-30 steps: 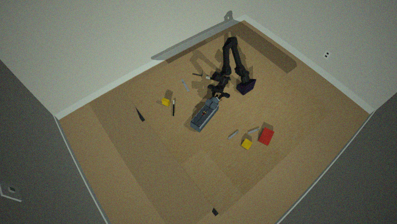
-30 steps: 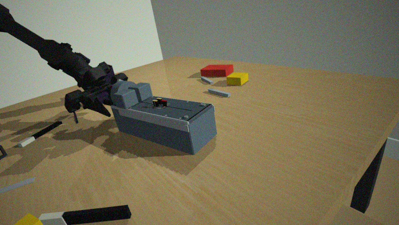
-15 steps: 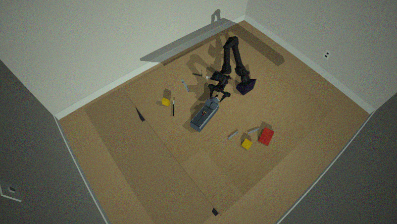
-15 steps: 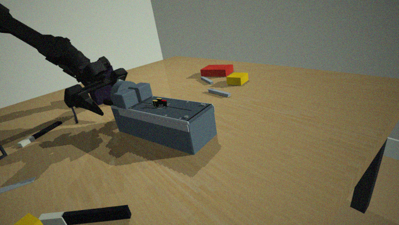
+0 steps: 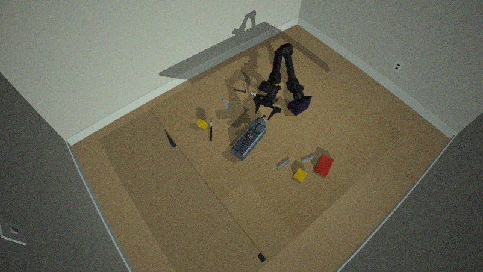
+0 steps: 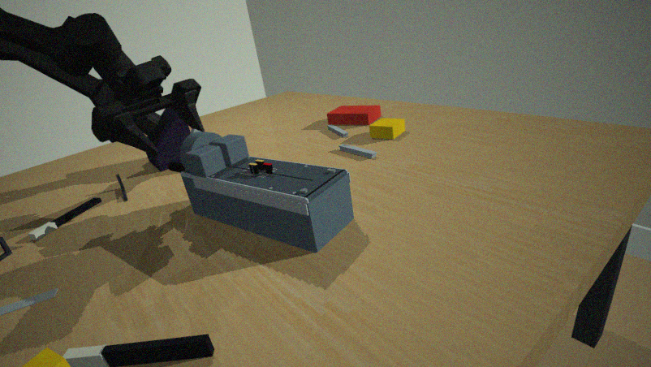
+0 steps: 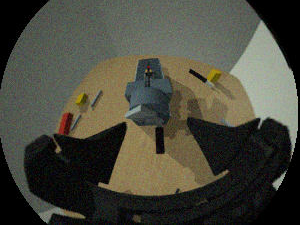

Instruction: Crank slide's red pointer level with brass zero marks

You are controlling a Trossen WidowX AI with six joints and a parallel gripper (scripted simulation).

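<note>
The dark crank handle lies 4 cm below my gripper tip, 2 cm behind it and 1 cm to the right of it. The rest, counted from my gripper tip: red pointer 16 cm ahead, 8 cm to the left, 3 cm below; then red block 46 cm to the left, 18 cm behind, 10 cm below; then grey bar 29 cm to the right, 11 cm below, 11 cm ahead.
</note>
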